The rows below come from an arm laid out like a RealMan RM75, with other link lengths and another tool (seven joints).
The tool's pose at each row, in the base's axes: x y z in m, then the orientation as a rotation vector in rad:
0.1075, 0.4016, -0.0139, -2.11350, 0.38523, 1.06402
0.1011, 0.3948, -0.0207, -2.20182, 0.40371, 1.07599
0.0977, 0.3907, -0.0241, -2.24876, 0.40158, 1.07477
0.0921, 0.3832, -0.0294, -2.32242, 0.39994, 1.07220
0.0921, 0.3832, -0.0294, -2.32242, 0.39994, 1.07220
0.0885, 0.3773, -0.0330, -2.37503, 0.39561, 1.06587
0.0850, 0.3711, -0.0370, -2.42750, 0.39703, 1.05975
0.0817, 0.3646, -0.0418, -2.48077, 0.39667, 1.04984
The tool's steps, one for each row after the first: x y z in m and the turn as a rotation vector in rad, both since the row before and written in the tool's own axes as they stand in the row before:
0.0011, 0.0114, 0.0014, -0.07503, 0.03549, 0.03250
0.0006, 0.0062, 0.0008, -0.03935, 0.01980, 0.00628
0.0007, 0.0107, 0.0011, -0.06133, 0.03141, 0.01135
0.0000, 0.0000, 0.0000, 0.00000, 0.00000, 0.00000
0.0007, 0.0077, 0.0006, -0.04273, 0.02400, 0.00483
0.0011, 0.0080, 0.0010, -0.04186, 0.02464, 0.00919
0.0019, 0.0084, 0.0015, -0.04153, 0.02647, 0.00731

